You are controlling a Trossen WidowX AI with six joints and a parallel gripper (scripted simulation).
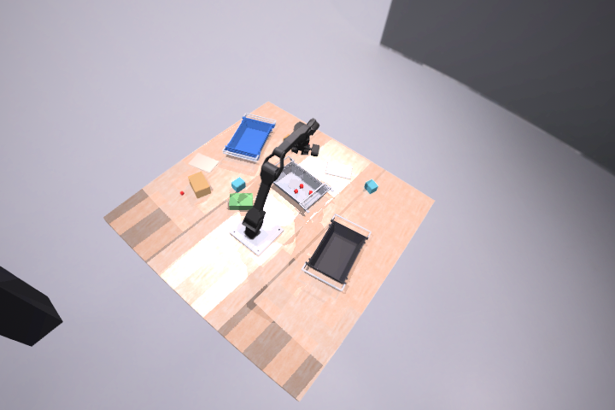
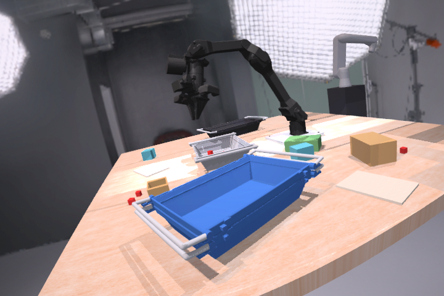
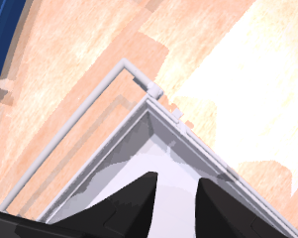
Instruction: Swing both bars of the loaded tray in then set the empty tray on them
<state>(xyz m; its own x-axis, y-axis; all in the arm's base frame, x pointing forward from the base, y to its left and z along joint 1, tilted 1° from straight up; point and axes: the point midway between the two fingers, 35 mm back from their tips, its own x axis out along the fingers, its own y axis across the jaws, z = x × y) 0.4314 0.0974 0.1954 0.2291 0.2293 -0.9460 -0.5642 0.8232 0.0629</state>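
Now: the black tray 48 cm to the right of my gripper tip, 24 cm behind it and 13 cm below it. From my gripper tip the other things lie so: small box 20 cm to the left, 16 cm below, 15 cm ahead; red block 16 cm below, 15 cm to the right, 4 cm behind; green block 36 cm behind, 16 cm below, 7 cm to the left.
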